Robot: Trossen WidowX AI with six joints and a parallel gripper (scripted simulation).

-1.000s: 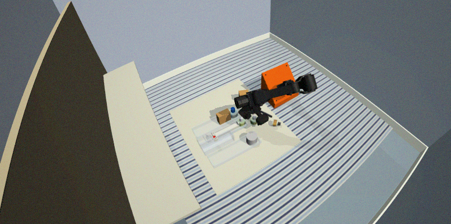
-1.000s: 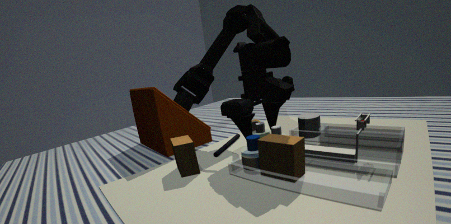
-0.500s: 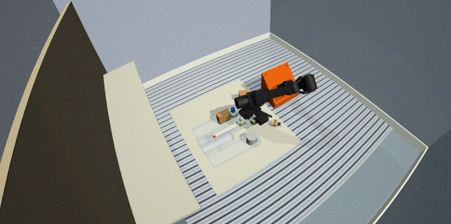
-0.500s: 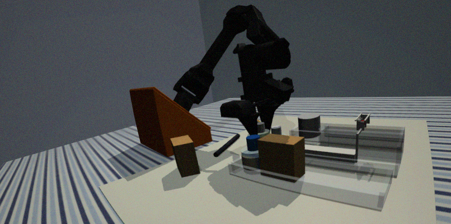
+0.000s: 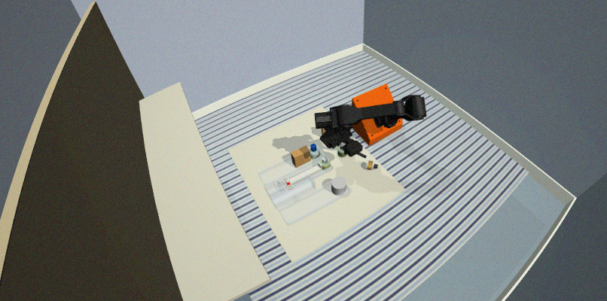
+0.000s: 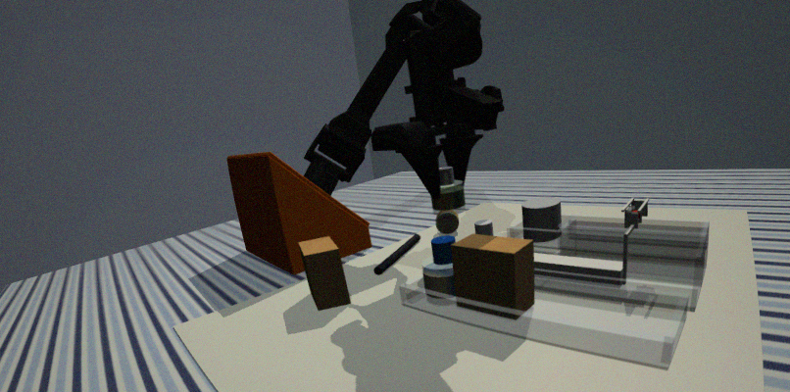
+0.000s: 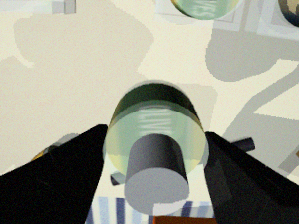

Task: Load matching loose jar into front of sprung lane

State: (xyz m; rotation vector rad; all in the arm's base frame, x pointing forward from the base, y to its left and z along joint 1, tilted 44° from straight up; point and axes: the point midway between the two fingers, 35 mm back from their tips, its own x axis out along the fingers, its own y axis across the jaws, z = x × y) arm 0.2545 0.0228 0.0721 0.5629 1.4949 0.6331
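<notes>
Right now my gripper tip is 100 mm to the left of the blue-lidded jar, 80 mm short of it and 50 mm above it. The rest, counted from my gripper tip: pusher plate 180 mm ahead, 40 mm below, 10 mm to the left; then black rod 80 mm below, 80 mm behind, 30 mm to the right; then grey can 110 mm to the left, 80 mm ahead, 60 mm below.
</notes>
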